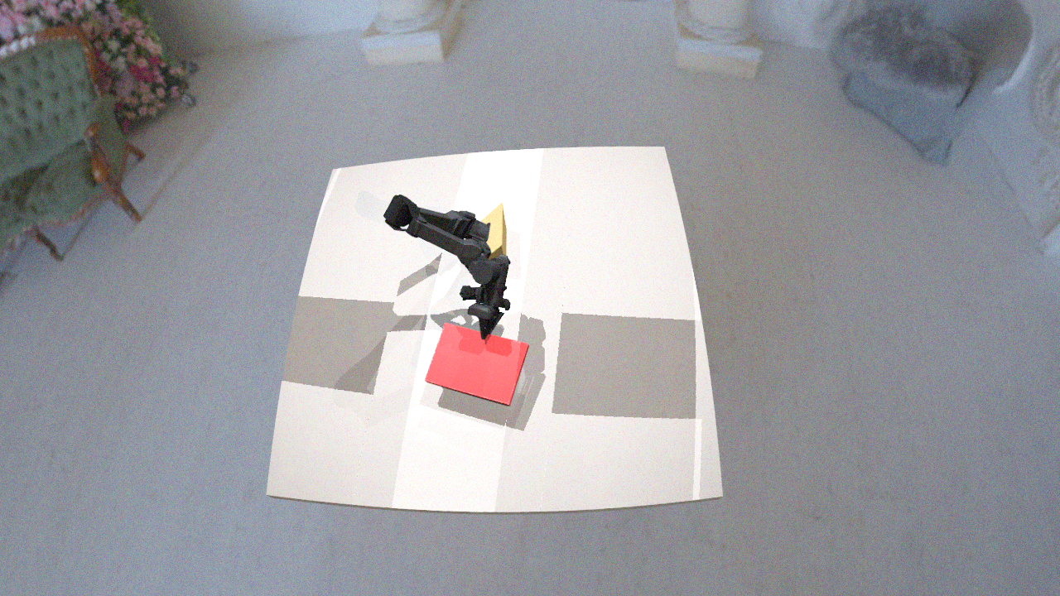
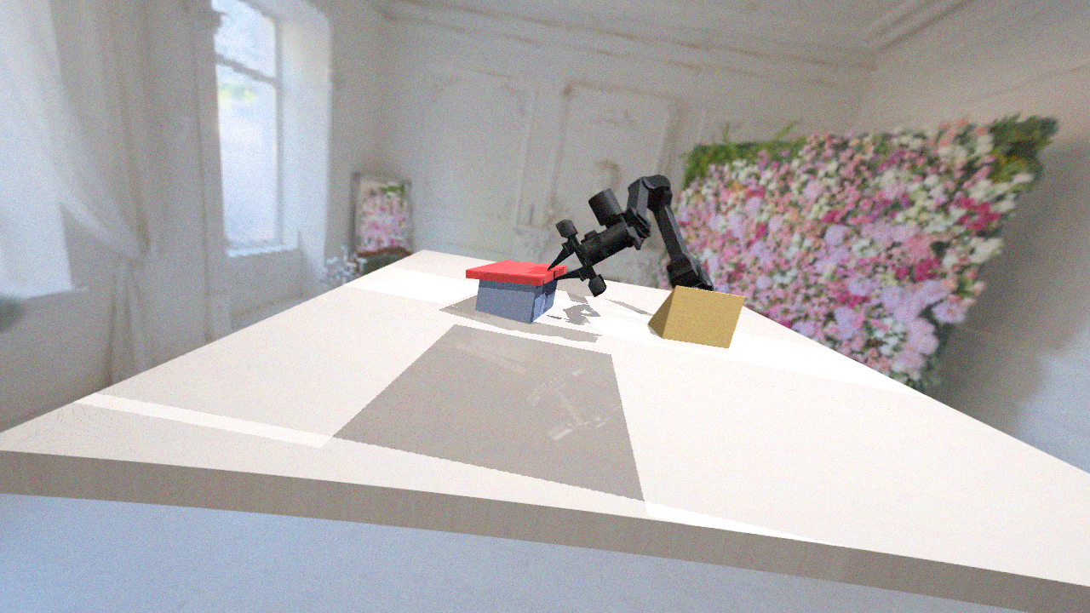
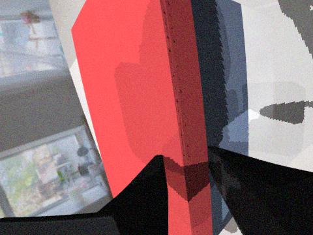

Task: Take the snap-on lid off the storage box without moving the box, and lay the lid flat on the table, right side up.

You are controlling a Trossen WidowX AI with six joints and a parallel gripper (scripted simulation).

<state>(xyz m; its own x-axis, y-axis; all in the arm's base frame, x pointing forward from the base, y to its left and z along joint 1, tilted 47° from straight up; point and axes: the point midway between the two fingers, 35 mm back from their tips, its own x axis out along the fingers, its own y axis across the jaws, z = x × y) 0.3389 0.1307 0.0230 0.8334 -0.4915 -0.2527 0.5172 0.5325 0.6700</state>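
The red lid lies 7 cm ahead of my gripper tip and 1 cm to the right of it. The rest, counted from my gripper tip: blue-grey storage box 7 cm ahead, 5 cm below, 1 cm to the right.
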